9 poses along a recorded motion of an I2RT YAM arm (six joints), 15 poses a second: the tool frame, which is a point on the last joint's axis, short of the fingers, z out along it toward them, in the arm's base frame.
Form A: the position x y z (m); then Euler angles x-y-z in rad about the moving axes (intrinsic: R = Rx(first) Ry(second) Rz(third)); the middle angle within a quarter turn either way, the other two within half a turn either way.
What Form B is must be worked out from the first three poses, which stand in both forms.
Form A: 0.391, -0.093, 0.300, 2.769, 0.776, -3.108
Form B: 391, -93, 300, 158.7, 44.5, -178.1
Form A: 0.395, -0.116, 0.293, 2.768, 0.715, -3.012
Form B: 395, -116, 293, 158.6, 41.0, -172.6
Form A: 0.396, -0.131, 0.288, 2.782, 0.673, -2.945
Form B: 396, -131, 288, 159.4, 38.6, -168.7
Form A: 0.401, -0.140, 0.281, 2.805, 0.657, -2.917
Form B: 401, -140, 281, 160.7, 37.6, -167.1
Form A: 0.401, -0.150, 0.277, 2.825, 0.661, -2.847
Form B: 401, -150, 277, 161.9, 37.9, -163.1
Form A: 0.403, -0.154, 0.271, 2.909, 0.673, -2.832
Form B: 403, -154, 271, 166.7, 38.6, -162.3
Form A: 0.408, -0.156, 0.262, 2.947, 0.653, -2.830
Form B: 408, -156, 262, 168.9, 37.4, -162.1
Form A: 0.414, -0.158, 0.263, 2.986, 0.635, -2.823
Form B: 414, -158, 263, 171.1, 36.4, -161.7
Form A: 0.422, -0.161, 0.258, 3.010, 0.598, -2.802
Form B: 422, -161, 258, 172.5, 34.3, -160.5
